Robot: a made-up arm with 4 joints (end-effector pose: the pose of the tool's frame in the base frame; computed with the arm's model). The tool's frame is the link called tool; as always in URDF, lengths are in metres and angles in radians. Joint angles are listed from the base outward.
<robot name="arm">
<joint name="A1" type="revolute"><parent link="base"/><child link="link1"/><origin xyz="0.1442 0.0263 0.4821"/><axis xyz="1 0 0"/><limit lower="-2.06" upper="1.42"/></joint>
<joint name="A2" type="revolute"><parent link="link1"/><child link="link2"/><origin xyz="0.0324 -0.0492 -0.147"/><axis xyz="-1 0 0"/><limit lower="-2.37" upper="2.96"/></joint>
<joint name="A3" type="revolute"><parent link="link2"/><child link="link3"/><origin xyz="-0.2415 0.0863 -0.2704"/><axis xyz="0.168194 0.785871 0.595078"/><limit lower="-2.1" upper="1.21"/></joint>
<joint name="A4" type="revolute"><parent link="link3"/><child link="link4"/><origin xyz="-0.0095 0.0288 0.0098"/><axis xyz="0 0 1"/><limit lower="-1.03" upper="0.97"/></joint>
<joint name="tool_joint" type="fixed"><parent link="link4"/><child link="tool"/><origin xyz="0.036 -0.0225 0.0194" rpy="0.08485 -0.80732 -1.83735"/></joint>
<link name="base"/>
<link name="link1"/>
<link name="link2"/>
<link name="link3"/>
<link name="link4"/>
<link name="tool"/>
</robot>
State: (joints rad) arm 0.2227 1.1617 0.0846 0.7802
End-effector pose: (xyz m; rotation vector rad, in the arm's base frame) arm -0.0330 -0.1109 0.0831 -1.1757 -1.1058 -0.5178
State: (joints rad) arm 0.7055 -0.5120 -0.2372 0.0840
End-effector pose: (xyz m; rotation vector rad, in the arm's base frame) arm -0.0414 0.3385 0.3439 0.2275 0.3782 -1.8989
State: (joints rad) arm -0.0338 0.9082 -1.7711 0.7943
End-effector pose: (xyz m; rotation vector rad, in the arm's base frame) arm -0.0604 -0.1383 0.1144 -0.3791 -2.9425 -0.9622
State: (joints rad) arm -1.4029 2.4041 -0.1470 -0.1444
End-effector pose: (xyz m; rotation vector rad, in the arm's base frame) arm -0.0455 -0.0475 0.7473 0.8738 1.6624 -1.2993
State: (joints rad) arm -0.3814 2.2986 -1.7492 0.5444
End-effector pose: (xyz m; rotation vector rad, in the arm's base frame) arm -0.0679 -0.2707 0.5155 0.0404 2.7108 -1.3610
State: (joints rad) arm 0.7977 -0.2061 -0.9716 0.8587
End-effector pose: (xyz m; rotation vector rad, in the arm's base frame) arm -0.0420 0.3501 0.3222 0.2328 -0.5835 -2.0570
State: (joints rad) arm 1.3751 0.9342 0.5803 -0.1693
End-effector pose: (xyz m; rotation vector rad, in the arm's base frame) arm -0.0333 0.3542 0.2162 -0.5300 -0.0070 -1.3174
